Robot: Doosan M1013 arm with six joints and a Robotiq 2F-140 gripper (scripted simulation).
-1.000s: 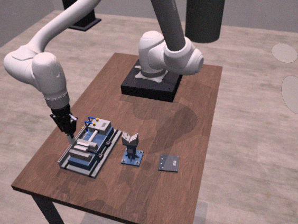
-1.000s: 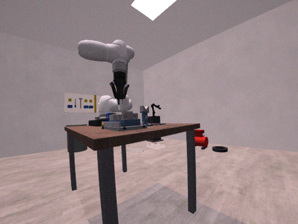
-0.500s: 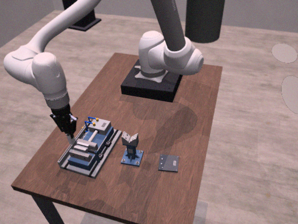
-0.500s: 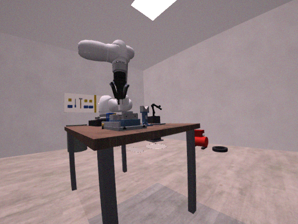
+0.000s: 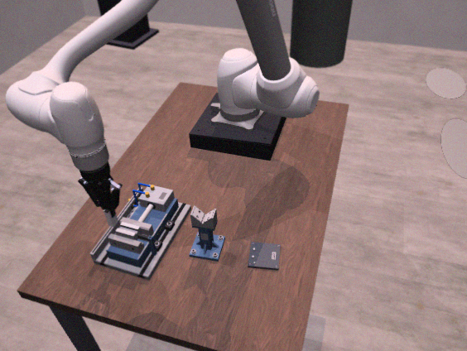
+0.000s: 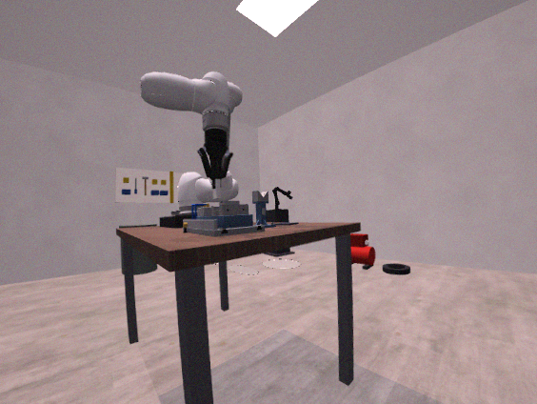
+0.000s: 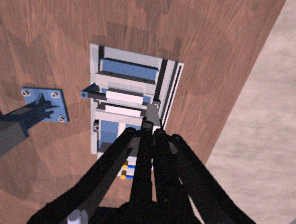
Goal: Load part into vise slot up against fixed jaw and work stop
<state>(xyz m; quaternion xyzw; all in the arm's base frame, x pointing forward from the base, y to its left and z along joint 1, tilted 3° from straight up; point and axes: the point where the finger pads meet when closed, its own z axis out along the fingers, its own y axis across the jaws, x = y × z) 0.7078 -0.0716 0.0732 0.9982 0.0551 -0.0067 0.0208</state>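
Now: hand 5 cm to the right of the part and 5 cm above it. The rest, counted from my hand: fixed jaw: 2 cm ahead, 5 cm to the left, 7 cm below; then work stop: 1 cm behind, 9 cm to the left, 6 cm below; then moving jaw: 4 cm behind, 4 cm to the left, 7 cm below.
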